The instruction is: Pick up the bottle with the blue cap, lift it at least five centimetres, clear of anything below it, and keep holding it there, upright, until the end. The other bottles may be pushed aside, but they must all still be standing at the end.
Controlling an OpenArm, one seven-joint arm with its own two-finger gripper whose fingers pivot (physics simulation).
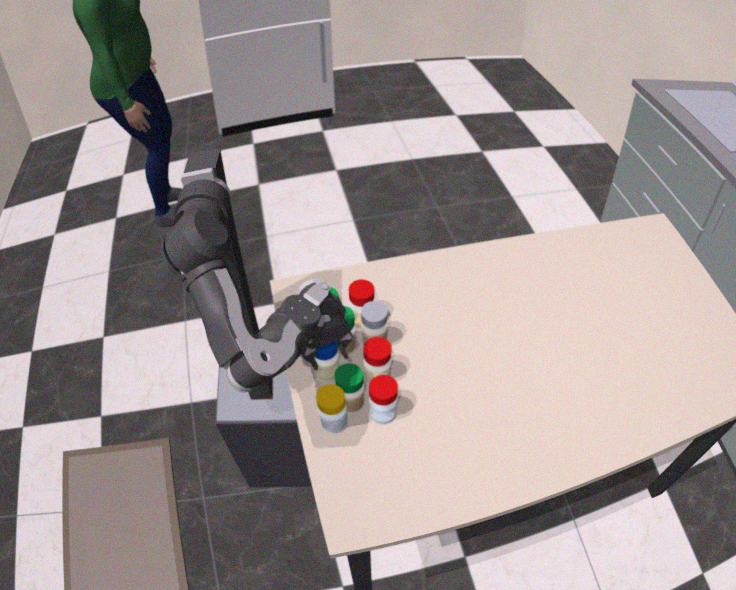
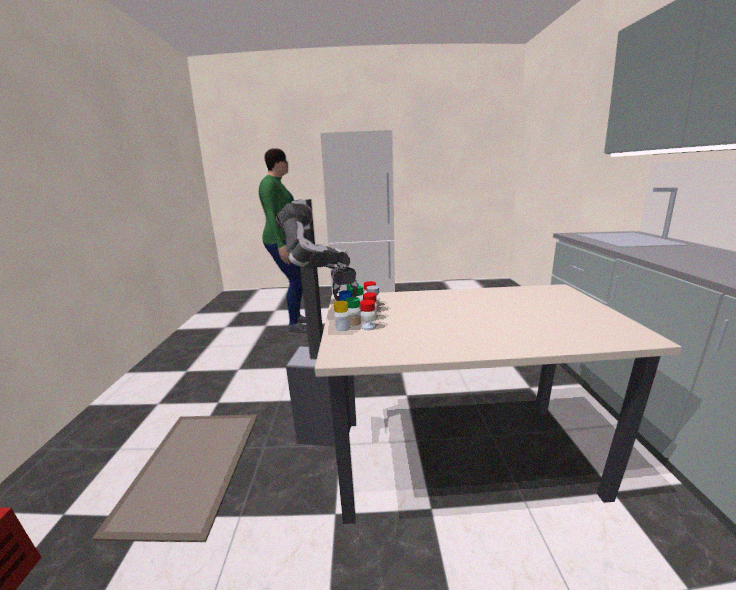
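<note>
The bottle with the blue cap [image 1: 326,352] [image 2: 345,296] is upright among the other bottles near the table's left edge. My gripper [image 1: 329,358] [image 2: 345,293] reaches down over it from behind, with a finger on either side, and looks shut on it near the cap. The gripper hides part of the cap, and the exact finger contact is too small to make out. The bottle looks to be at table height. In front of it stand a green-capped bottle [image 1: 349,379] [image 2: 353,304] and a yellow-capped bottle [image 1: 331,400] [image 2: 341,309], both upright.
To the right stand red-capped bottles [image 1: 377,352] [image 1: 383,391] [image 2: 367,307] and a grey-capped bottle [image 1: 374,315]. Another red-capped bottle [image 1: 361,291] and a green-capped one [image 1: 348,317] stand behind, partly hidden by the gripper. The table [image 1: 522,344] [image 2: 491,325] extends right. A person [image 1: 116,55] [image 2: 274,208] stands behind the arm.
</note>
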